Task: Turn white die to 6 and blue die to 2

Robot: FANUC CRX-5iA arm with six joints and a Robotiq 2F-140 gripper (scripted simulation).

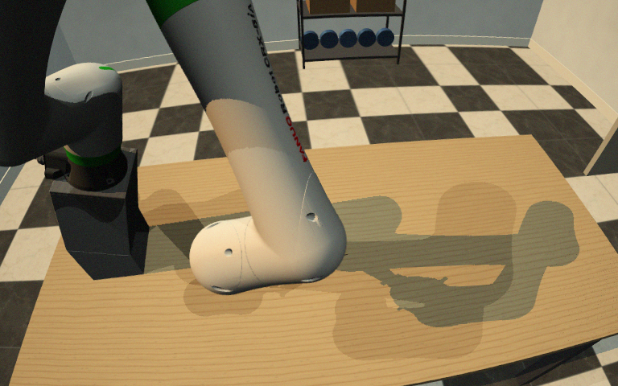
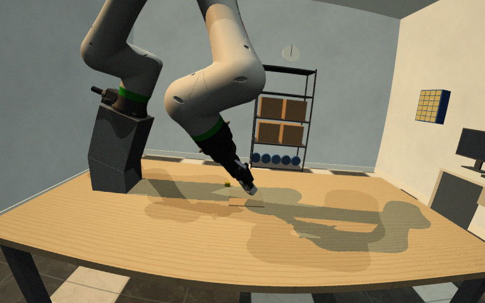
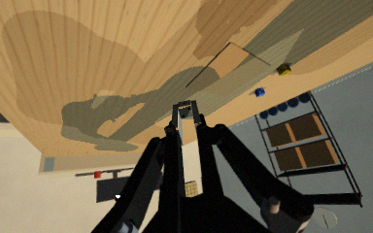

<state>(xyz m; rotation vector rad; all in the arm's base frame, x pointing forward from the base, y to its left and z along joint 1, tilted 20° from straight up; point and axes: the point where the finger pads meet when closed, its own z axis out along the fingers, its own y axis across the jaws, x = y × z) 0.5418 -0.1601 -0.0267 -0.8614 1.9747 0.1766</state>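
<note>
My gripper is now 1 cm short of the white die, 1 cm to the right of it and 2 cm above it. From my hand the other things lie so: blue die (1 cm ahead, 30 cm to the left, 11 cm below); then tan mat (1 cm ahead, 14 cm to the left, 12 cm below); then yellow die (8 cm behind, 25 cm to the left, 11 cm below).
</note>
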